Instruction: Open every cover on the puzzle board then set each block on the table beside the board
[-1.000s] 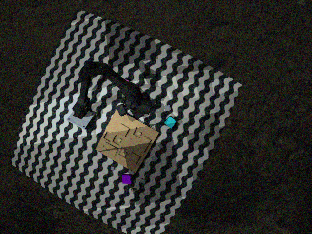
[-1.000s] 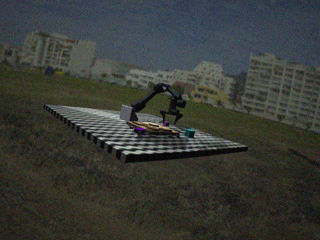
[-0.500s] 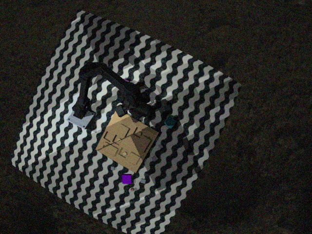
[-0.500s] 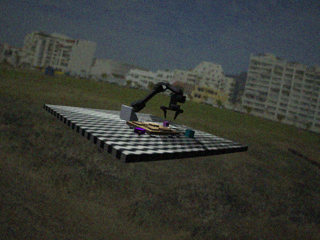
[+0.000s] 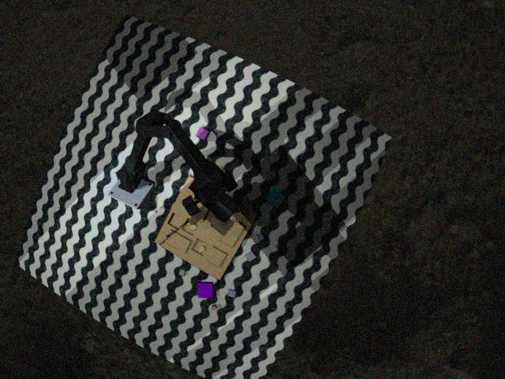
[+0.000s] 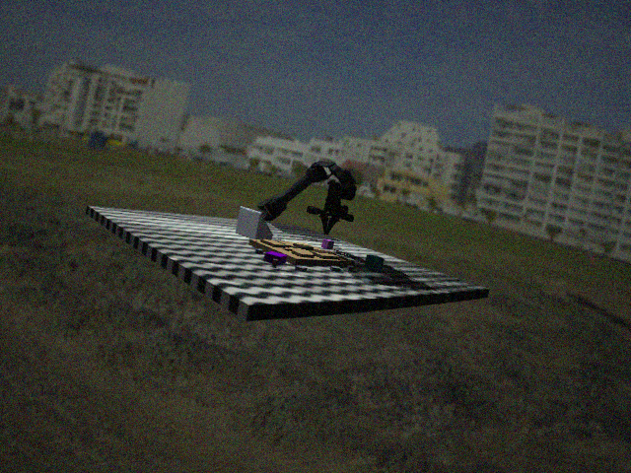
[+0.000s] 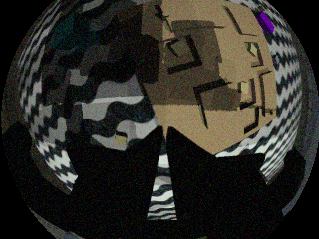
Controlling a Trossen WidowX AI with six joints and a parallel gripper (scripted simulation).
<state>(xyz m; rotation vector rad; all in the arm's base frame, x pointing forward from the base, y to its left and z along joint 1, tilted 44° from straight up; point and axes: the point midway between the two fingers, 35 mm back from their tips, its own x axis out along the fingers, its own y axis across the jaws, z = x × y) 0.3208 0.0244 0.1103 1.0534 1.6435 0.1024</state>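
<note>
Right now my gripper tip is 160 mm to the left of the tan puzzle board, 70 mm above it and 10 mm short of it. The rest, counted from my gripper tip: grey bit 170 mm ahead, 140 mm to the left, 80 mm below; then teal block 210 mm ahead, 70 mm to the left, 60 mm below; then purple block 370 mm to the right, 100 mm ahead, 70 mm below.
</note>
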